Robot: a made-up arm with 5 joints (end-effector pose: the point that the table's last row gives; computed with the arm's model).
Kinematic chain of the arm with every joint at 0, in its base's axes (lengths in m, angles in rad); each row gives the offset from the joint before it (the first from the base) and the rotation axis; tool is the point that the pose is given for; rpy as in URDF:
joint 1: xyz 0 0 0.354 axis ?
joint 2: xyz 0 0 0 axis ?
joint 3: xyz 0.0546 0 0.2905 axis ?
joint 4: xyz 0.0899 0 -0.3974 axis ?
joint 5: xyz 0.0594 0 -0.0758 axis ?
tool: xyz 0 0 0 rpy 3.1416 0 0
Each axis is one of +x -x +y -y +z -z.
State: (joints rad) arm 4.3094 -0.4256 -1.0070 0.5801 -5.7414
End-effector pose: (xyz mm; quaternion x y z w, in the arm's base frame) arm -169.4 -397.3 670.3 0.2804 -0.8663 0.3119 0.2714
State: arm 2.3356 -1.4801 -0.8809 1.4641 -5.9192
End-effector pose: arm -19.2 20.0 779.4 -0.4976 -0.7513 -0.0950 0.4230
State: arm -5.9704 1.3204 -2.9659 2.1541 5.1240
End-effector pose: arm 665.6 215.2 397.3 -0.7173 -0.6497 0.2294 0.1033
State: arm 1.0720 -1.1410 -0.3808 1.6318 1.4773
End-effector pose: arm 100.8 185.0 513.1 0.9781 -0.2010 -0.0160 0.0526
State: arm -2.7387 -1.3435 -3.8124 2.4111 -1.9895
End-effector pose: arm 567.2 241.8 313.8 0.1834 -0.0721 -0.6987 0.6877
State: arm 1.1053 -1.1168 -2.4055 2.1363 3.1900
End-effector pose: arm -171.8 -342.1 910.5 -0.3879 0.6644 0.3484 0.5355
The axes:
joint 1: +z
joint 2: +y
joint 3: +y
joint 4: +y
joint 5: -z

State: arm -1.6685 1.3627 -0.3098 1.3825 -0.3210
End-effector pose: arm 9.7 99.2 104.9 -0.2702 0.2158 0.5111 0.7869
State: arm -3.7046 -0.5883 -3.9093 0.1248 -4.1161
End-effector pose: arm 519.6 -328.0 592.1 0.5653 0.1180 0.5868 0.5676
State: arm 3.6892 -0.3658 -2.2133 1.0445 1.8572
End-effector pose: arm -137.3 -83.8 1085.5 -0.4383 -0.5709 0.6476 0.2500
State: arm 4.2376 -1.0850 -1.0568 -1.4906 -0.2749
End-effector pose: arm 15.4 30.0 867.2 -0.1538 0.1881 0.3872 0.8894
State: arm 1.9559 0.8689 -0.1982 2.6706 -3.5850
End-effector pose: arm -14.0 34.6 218.8 -0.0929 0.0362 0.6828 0.7238
